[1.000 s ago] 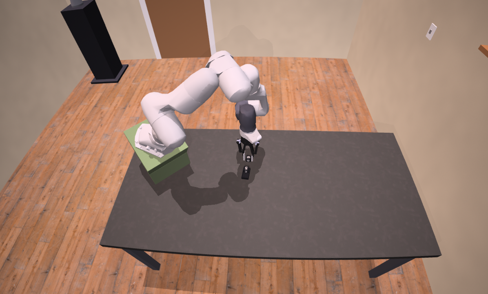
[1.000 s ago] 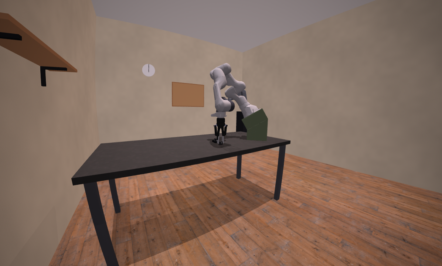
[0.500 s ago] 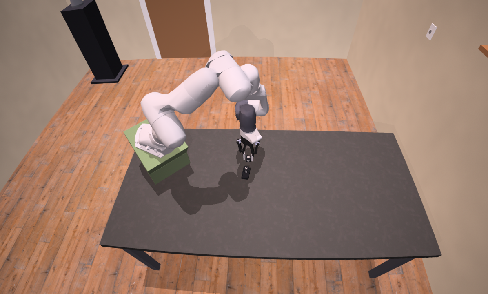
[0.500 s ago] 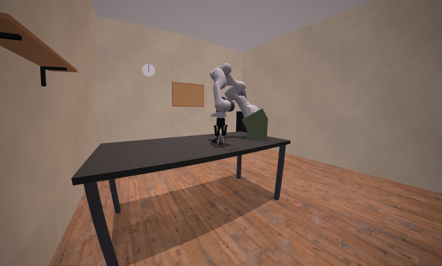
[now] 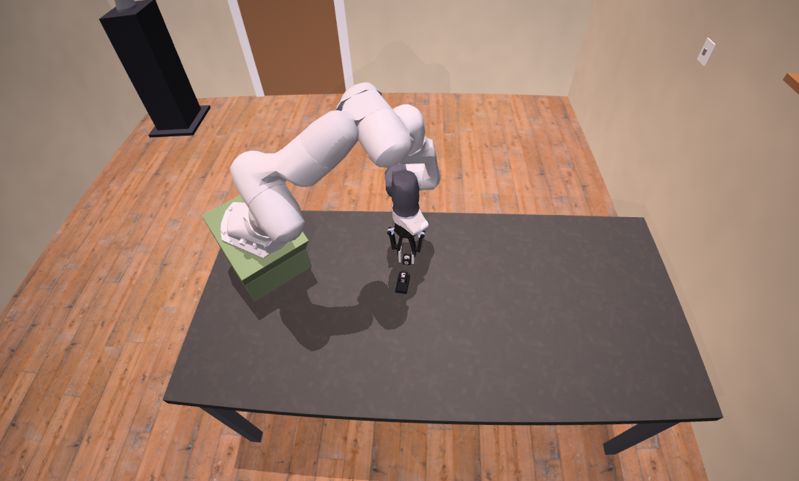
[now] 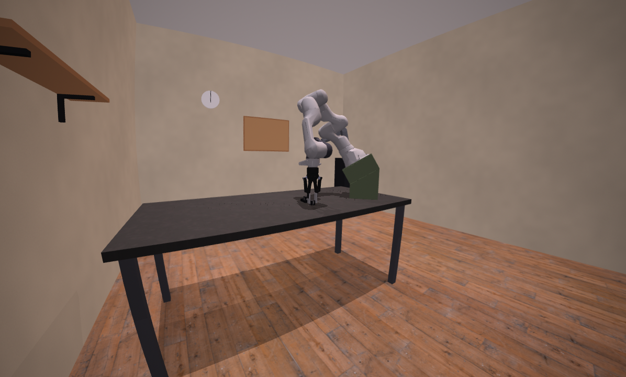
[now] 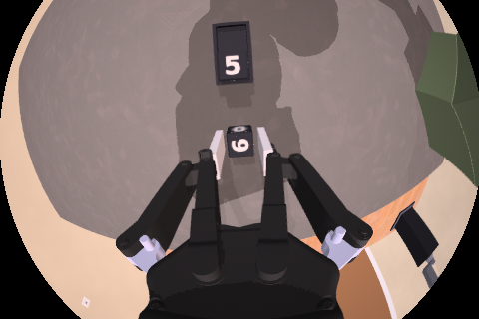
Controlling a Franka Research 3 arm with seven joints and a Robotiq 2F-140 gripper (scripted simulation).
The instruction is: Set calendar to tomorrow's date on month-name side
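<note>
Now: hand 30 mm above the dark date cube. The rest, counted from my hand: black tray: 100 mm to the right, 30 mm below, 10 mm behind.
</note>
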